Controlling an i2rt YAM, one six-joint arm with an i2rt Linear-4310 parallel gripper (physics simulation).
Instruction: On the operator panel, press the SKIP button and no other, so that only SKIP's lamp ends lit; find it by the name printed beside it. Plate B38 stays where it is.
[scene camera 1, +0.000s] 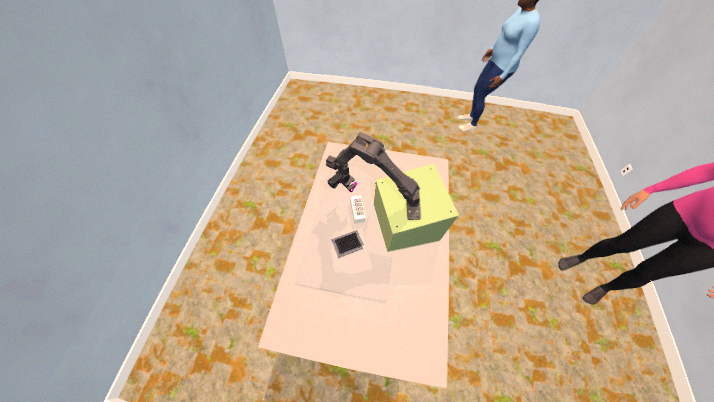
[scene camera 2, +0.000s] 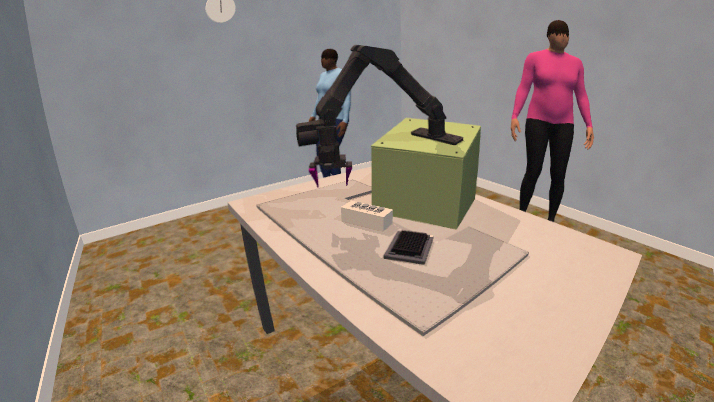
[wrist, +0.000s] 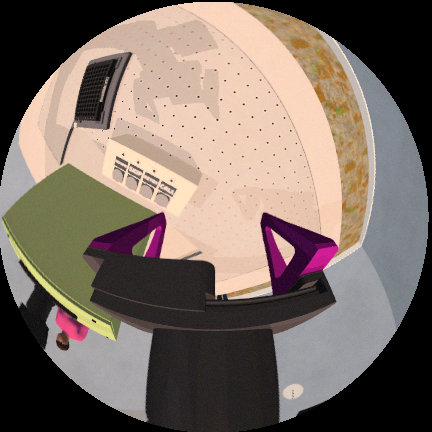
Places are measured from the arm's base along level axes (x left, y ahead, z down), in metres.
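Where they show: gripper, between the fingertips: (scene camera 1: 346, 187) (scene camera 2: 332, 186) (wrist: 212, 217); arm's base, origin of its link: (scene camera 1: 413, 202) (scene camera 2: 436, 136) (wrist: 46, 291).
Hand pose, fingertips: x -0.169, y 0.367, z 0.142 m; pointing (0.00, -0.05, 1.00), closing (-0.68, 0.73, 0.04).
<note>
Each offset is from my fingertips to the top centre of the thing. Level surfaces: height alone.
The operator panel {dx +0.086, dy -0.075, dz +0.075 m} (scene camera 1: 358, 209) (scene camera 2: 365, 218) (wrist: 190, 192) is a white box with several round grey buttons in a row. In the wrist view the SKIP button {dx +0.097, dy -0.096, dz +0.075 m} (wrist: 132, 181) is second from the left, beside its blurred label; the small lamps look dark. My gripper (scene camera 1: 353, 187) (scene camera 2: 332, 186) (wrist: 212, 217) is open and empty, fingers pointing down. It hangs above the board, beyond the CALL end of the panel and apart from it. A black gridded plate {dx +0.310, dy -0.033, dz +0.105 m} (scene camera 1: 348, 243) (scene camera 2: 411, 243) (wrist: 93, 90), apparently B38, lies in a grey frame beyond the panel's other end; its print is unreadable.
The green pedestal (scene camera 1: 437, 192) (scene camera 2: 415, 185) (wrist: 75, 210) carries the arm and stands close beside the panel. The panel and plate rest on a perforated board {dz +0.131 m} (scene camera 2: 425, 310) (wrist: 240, 100) on the table {dz +0.144 m} (scene camera 1: 350, 330) (scene camera 2: 565, 280). Two people (scene camera 1: 517, 37) (scene camera 2: 555, 90) stand away from the table.
</note>
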